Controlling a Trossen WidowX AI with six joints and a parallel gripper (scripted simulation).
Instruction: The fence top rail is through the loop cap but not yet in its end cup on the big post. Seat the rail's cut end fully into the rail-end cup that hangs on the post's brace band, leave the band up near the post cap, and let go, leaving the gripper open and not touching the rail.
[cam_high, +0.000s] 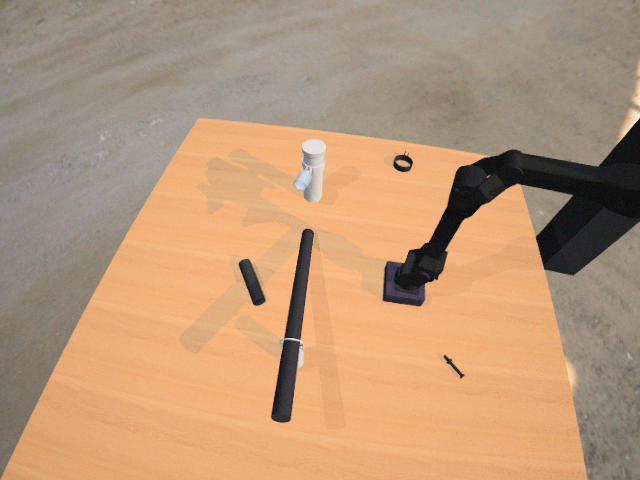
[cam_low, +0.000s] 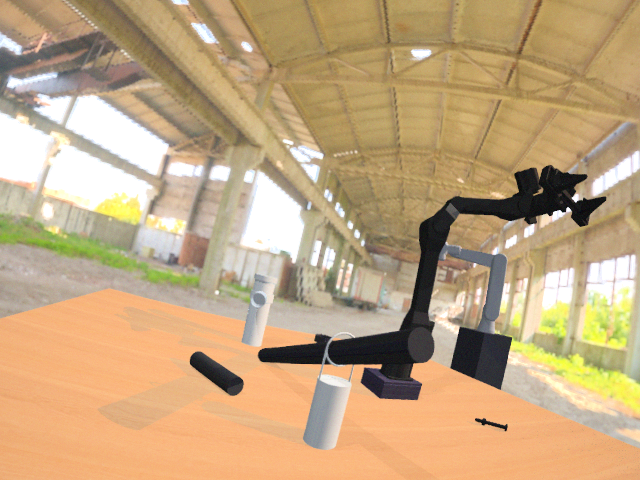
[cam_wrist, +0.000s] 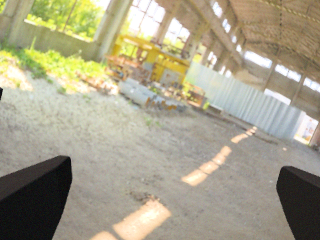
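The pale grey rail-end cup is 64 cm ahead of my gripper tip, 46 cm to the right of it and 42 cm below it. Round my gripper tip: short black cylinder 71 cm ahead, 16 cm to the right, 54 cm below; then small black bolt 16 cm ahead, 5 cm to the right, 55 cm below; then short white line post 55 cm ahead, 1 cm to the left, 45 cm below.
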